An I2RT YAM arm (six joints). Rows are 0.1 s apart.
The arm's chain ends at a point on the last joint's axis. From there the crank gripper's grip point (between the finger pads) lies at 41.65 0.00 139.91 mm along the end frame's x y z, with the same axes.
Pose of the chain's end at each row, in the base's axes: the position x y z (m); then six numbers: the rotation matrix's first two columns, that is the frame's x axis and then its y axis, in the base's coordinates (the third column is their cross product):
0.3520 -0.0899 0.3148 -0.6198 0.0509 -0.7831 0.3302 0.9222 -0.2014
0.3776 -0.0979 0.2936 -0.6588 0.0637 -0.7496 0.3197 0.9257 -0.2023
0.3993 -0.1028 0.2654 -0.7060 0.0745 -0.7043 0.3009 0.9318 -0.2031
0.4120 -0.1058 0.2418 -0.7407 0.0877 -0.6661 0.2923 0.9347 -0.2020
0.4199 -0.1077 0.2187 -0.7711 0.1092 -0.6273 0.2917 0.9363 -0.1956
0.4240 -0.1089 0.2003 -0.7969 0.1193 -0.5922 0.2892 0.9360 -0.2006
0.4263 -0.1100 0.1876 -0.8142 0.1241 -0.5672 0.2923 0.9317 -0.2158
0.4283 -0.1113 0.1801 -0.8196 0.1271 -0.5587 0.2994 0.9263 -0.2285
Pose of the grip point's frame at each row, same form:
0.4258 -0.1414 0.1999 -0.6198 0.0509 -0.7831 0.3302 0.9222 -0.2014
0.4454 -0.1474 0.1742 -0.6588 0.0637 -0.7496 0.3197 0.9257 -0.2023
0.4596 -0.1494 0.1409 -0.7060 0.0745 -0.7043 0.3009 0.9318 -0.2031
0.4658 -0.1503 0.1136 -0.7407 0.0877 -0.6661 0.2923 0.9347 -0.2020
0.4670 -0.1499 0.0871 -0.7711 0.1092 -0.6273 0.2917 0.9363 -0.1956
0.4650 -0.1503 0.0664 -0.7969 0.1193 -0.5922 0.2892 0.9360 -0.2006
0.4626 -0.1526 0.0528 -0.8142 0.1241 -0.5672 0.2923 0.9317 -0.2158
0.4625 -0.1556 0.0453 -0.8196 0.1271 -0.5587 0.2994 0.9263 -0.2285

